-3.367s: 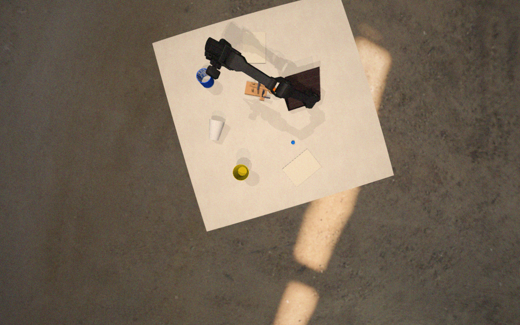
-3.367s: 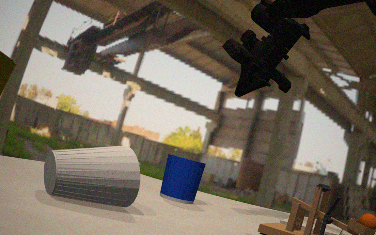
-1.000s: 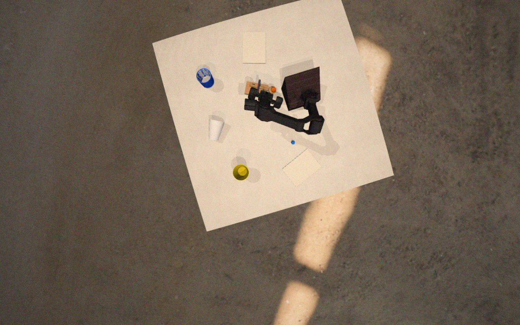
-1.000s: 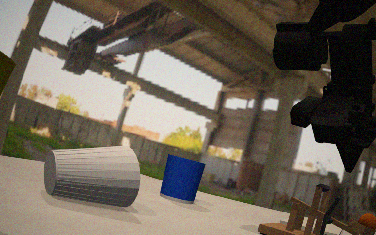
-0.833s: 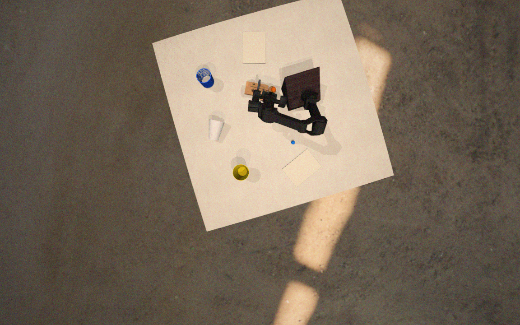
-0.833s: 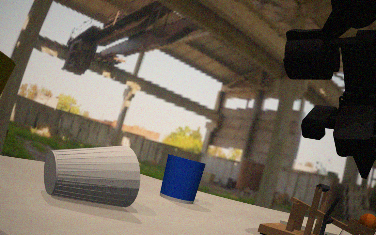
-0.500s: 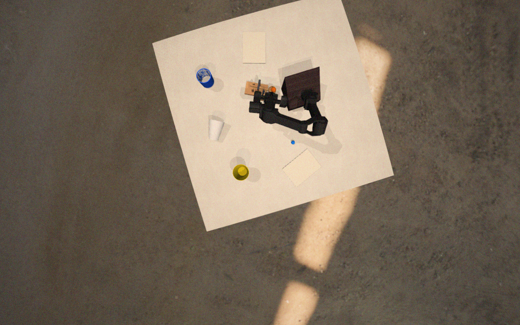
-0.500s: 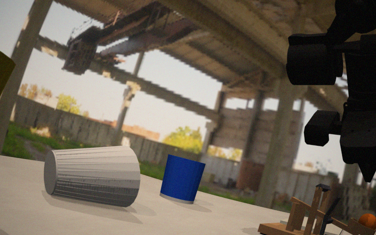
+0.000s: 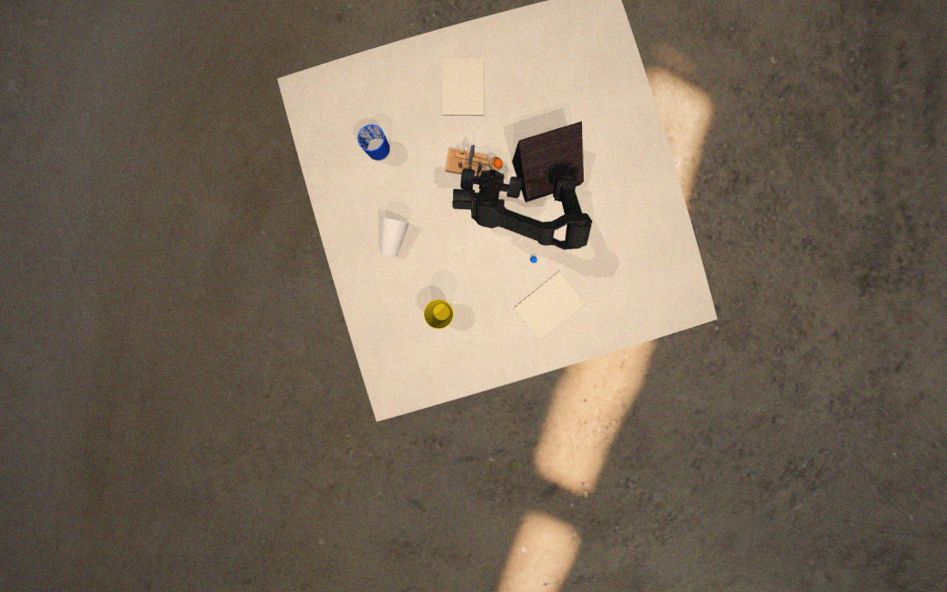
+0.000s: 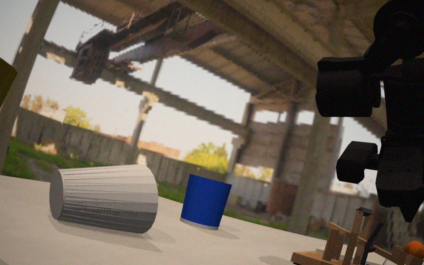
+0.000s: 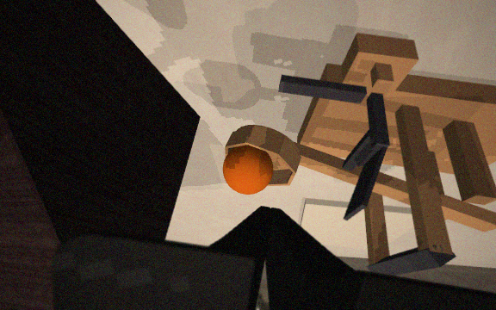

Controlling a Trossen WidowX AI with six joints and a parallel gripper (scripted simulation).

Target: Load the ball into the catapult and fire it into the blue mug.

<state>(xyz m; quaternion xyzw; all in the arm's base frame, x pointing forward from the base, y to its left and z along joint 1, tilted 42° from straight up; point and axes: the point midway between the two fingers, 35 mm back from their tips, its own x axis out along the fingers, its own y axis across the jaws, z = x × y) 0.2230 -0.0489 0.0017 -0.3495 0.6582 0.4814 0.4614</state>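
Now: gripper tip 30 mm past the orange ball, 30 mm to the left of it and 40 mm above it. Round my gripper tip: wooden catapult (40 mm ahead, 40 mm to the right, 50 mm below); blue mug (360 mm ahead, 220 mm to the right, 70 mm below); small blue ball (70 mm behind, 310 mm to the left, 90 mm below).
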